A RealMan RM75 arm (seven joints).
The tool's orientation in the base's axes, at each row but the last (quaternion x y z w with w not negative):
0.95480 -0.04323 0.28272 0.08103
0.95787 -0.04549 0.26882 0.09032
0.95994 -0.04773 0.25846 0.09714
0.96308 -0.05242 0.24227 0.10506
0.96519 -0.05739 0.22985 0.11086
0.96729 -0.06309 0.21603 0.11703
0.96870 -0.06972 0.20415 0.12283
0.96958 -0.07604 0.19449 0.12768
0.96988 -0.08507 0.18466 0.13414
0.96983 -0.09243 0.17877 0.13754
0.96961 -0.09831 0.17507 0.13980
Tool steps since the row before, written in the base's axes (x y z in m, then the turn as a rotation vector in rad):
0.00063 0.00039 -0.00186 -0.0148 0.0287 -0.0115
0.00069 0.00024 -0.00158 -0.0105 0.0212 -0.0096
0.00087 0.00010 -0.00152 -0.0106 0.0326 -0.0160
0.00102 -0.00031 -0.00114 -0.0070 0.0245 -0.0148
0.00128 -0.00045 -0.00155 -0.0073 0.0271 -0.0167
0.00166 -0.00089 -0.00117 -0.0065 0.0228 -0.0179
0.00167 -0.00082 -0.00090 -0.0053 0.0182 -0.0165
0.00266 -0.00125 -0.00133 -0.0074 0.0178 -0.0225
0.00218 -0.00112 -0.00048 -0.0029 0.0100 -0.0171
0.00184 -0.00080 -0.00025 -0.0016 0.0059 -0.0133
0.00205 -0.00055 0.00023 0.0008 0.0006 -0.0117
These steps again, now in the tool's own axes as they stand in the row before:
-0.00050 -0.00071 0.00180 -0.0197 -0.0278 -0.0035
-0.00025 -0.00056 0.00163 -0.0148 -0.0208 -0.0015
-0.00002 -0.00047 0.00169 -0.0186 -0.0329 0.0015
0.00037 -0.00006 0.00152 -0.0144 -0.0254 0.0040
0.00046 -0.00006 0.00201 -0.0157 -0.0282 0.0049
0.00105 0.00034 0.00192 -0.0152 -0.0244 0.0073
0.00121 0.00029 0.00165 -0.0132 -0.0199 0.0078
0.00202 0.00038 0.00248 -0.0174 -0.0205 0.0125
0.00195 0.00049 0.00149 -0.0103 -0.0128 0.0114
0.00170 0.00028 0.00106 -0.0072 -0.0083 0.0097
0.00205 0.00008 0.00060 -0.0036 -0.0035 0.0106

